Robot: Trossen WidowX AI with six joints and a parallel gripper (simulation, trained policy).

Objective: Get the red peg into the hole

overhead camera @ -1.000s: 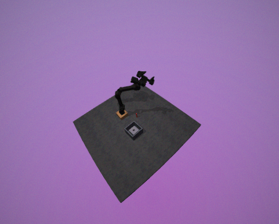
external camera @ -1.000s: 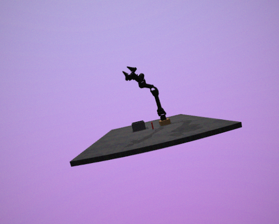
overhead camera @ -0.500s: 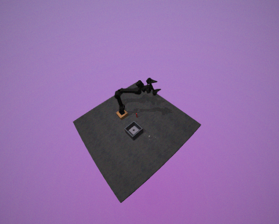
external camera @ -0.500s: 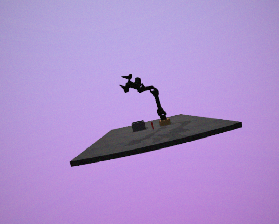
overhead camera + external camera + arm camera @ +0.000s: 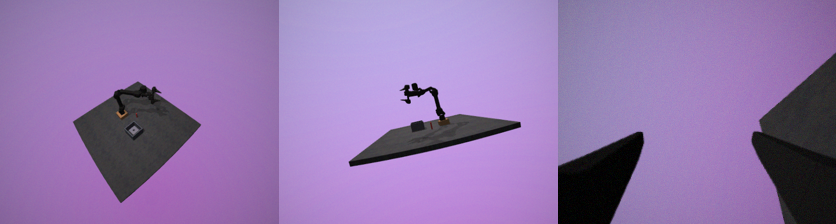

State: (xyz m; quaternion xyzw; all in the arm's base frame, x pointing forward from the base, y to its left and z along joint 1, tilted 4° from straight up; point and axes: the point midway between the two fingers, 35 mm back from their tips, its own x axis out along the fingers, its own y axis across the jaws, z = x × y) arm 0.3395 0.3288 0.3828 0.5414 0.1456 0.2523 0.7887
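My gripper tip is now 23 cm past the red peg, 20 cm to the left of it and 39 cm above it. Round my gripper tip: grey box: 6 cm behind, 37 cm to the right, 40 cm below.
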